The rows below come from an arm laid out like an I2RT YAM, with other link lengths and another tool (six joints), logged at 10 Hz.
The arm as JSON. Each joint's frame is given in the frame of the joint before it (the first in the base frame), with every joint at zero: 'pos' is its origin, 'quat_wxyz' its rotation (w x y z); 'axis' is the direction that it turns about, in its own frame. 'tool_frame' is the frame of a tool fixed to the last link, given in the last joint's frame.
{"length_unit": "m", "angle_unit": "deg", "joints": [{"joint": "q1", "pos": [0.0, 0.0, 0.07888], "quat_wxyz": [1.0, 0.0, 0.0, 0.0], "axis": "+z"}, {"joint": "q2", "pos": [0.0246, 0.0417, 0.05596], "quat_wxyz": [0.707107, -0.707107, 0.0, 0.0], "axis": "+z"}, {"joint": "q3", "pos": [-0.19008, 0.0, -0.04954], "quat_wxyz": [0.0, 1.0, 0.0, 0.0], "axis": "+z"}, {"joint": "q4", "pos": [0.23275, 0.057, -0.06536], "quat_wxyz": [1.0, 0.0, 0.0, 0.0], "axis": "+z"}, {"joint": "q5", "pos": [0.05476, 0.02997, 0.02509], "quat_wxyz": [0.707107, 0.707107, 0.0, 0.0], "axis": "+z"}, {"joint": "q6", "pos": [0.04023, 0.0, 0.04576], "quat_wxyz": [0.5, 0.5, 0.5, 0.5], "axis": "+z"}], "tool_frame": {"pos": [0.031, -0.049, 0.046], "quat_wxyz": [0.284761, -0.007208, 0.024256, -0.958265]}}
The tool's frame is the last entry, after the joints.
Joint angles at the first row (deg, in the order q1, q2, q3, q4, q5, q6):
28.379, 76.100, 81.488, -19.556, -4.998, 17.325
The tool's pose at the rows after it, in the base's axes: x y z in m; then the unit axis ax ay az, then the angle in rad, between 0 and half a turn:
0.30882 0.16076 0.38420 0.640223 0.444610 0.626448 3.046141
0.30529 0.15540 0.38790 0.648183 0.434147 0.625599 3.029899
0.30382 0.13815 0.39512 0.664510 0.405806 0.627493 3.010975
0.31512 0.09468 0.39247 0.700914 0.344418 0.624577 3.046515
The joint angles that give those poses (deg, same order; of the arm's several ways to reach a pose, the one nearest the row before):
28.350, 75.495, 81.060, -19.685, -4.255, 17.221
28.335, 74.636, 81.401, -20.917, -2.617, 17.853
26.360, 73.249, 82.236, -22.708, -1.432, 19.716
17.920, 71.755, 82.099, -24.426, -6.275, 25.396

